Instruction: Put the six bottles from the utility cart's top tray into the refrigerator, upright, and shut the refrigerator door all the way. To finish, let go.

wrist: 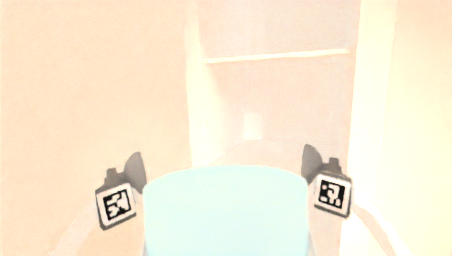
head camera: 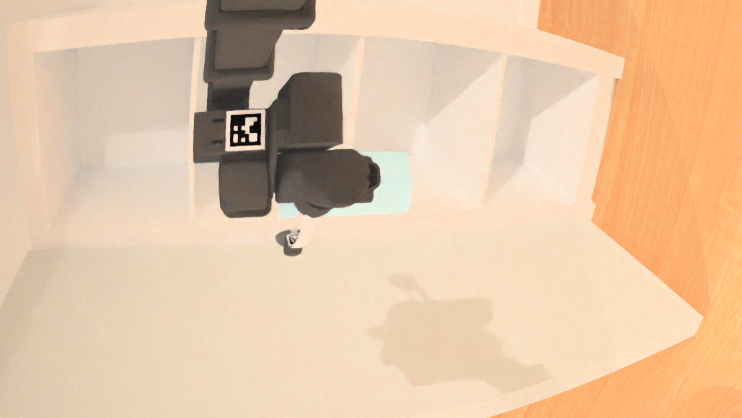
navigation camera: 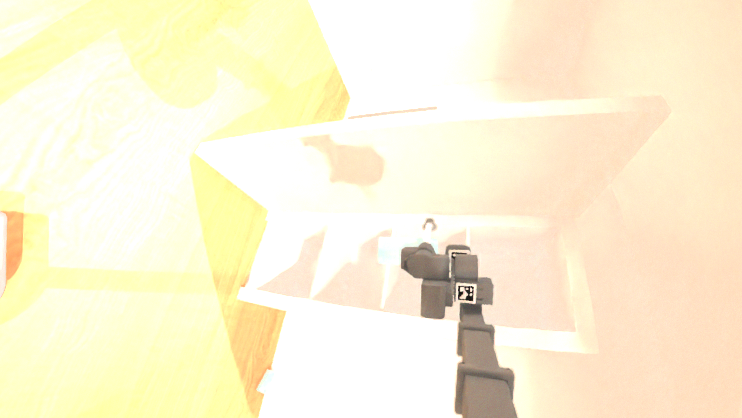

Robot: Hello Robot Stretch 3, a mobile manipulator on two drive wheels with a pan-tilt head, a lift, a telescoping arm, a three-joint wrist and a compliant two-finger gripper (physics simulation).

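Places are measured from the robot's base along level axes (x right, y ahead, z up), in metres.
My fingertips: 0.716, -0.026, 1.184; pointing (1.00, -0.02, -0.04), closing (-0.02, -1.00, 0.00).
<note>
For each thing: its top centre in the pictures, then the offset to it from my fingertips, as dx, dy, dz. Level surfaces: height alone.
- light blue bottle at its top centre: (head camera: 274,186) (navigation camera: 438,252) -0.091, +0.002, +0.031
- Wood floor at its surface level: dz -1.184
- small light blue piece at its top centre: (navigation camera: 269,382) +0.589, -1.109, -1.113
My gripper (wrist: 223,165) is shut on a light blue bottle (wrist: 225,215) (head camera: 397,181) (navigation camera: 385,250); its two pads press on the bottle's sides. In the head view the wrist covers much of the bottle and one fingertip shows beside it. The open refrigerator (head camera: 415,40) (navigation camera: 582,290) appears turned sideways in the head view, with shelves dividing it into compartments. The bottle is at its opening, over the middle compartments in that view; how deep it reaches is unclear. The refrigerator door (head camera: 155,311) (navigation camera: 493,166) stands open. The utility cart and other bottles do not show.
In the wrist view a shelf edge (wrist: 277,56) crosses the opening beyond the bottle, and the side frame (wrist: 372,100) stands at the right. The wrist's shadow falls on the door's inner face. Wood floor (head camera: 669,171) (navigation camera: 223,228) lies beside the refrigerator. A small light blue piece (navigation camera: 264,382) shows at lower left.
</note>
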